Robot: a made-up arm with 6 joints. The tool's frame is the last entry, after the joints.
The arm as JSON. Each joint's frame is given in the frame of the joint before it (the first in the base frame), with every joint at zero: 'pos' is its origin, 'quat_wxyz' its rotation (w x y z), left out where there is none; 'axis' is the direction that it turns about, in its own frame. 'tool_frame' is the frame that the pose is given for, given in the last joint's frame.
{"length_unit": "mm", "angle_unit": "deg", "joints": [
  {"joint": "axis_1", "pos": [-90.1, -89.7, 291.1], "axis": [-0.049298, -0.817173, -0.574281]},
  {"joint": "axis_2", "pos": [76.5, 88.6, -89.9], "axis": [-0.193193, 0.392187, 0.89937]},
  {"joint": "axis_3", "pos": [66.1, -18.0, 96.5], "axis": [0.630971, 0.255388, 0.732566]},
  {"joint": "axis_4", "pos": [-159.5, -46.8, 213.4], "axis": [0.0, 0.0, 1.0]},
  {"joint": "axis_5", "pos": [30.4, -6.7, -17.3], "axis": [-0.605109, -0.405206, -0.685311]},
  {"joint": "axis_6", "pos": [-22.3, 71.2, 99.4], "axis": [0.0, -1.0, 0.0]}
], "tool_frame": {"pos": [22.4, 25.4, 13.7], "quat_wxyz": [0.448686, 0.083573, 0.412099, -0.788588]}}
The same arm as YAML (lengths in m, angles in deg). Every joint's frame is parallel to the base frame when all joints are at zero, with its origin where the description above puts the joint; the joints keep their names.
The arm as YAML. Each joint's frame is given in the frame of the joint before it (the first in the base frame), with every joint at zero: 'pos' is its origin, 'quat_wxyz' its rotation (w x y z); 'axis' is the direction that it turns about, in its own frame. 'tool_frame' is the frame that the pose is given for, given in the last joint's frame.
length_unit: m
angle_unit: deg
joints:
  - joint: axis_1
    pos: [-0.0901, -0.0897, 0.2911]
    quat_wxyz: [1.0, 0.0, 0.0, 0.0]
    axis: [-0.049298, -0.817173, -0.574281]
  - joint: axis_2
    pos: [0.0765, 0.0886, -0.0899]
    quat_wxyz: [1.0, 0.0, 0.0, 0.0]
    axis: [-0.193193, 0.392187, 0.89937]
  - joint: axis_3
    pos: [0.0661, -0.018, 0.0965]
    quat_wxyz: [1.0, 0.0, 0.0, 0.0]
    axis: [0.630971, 0.255388, 0.732566]
  - joint: axis_4
    pos: [-0.1595, -0.0468, 0.2134]
    quat_wxyz: [1.0, 0.0, 0.0, 0.0]
    axis: "+z"
  - joint: axis_5
    pos: [0.0304, -0.0067, -0.0173]
    quat_wxyz: [1.0, 0.0, 0.0, 0.0]
    axis: [-0.605109, -0.405206, -0.685311]
  - joint: axis_6
    pos: [-0.0223, 0.0712, 0.0994]
    quat_wxyz: [1.0, 0.0, 0.0, 0.0]
    axis: "-y"
tool_frame:
  pos: [0.0224, 0.0254, 0.0137]
  quat_wxyz: [0.448686, 0.083573, 0.412099, -0.788588]

